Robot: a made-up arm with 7 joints. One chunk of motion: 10 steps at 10 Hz.
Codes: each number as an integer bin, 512 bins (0 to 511) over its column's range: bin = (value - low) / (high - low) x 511, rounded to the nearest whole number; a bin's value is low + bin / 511 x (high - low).
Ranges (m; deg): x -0.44..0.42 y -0.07..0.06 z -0.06..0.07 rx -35..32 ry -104..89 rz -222..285
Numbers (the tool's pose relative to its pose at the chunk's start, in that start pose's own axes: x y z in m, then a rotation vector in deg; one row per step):
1: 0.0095 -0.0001 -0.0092 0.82 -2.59 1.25
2: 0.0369 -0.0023 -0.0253 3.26 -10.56 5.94
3: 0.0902 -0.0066 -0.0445 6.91 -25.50 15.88
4: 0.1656 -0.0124 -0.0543 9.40 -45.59 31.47
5: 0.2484 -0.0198 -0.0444 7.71 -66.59 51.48
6: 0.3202 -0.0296 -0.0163 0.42 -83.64 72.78
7: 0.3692 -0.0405 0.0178 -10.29 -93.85 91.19
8: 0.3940 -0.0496 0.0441 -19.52 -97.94 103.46
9: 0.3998 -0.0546 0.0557 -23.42 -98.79 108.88
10: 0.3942 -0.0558 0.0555 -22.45 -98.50 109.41
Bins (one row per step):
1: 267 275 200 273 269 225
2: 283 266 136 292 247 230
3: 315 249 61 320 208 240
4: 360 226 22 339 155 255
5: 409 197 61 326 99 276
6: 452 159 172 270 54 297
7: 481 116 306 188 27 316
8: 496 80 409 118 16 328
9: 499 61 455 88 14 333
10: 496 56 454 96 15 334

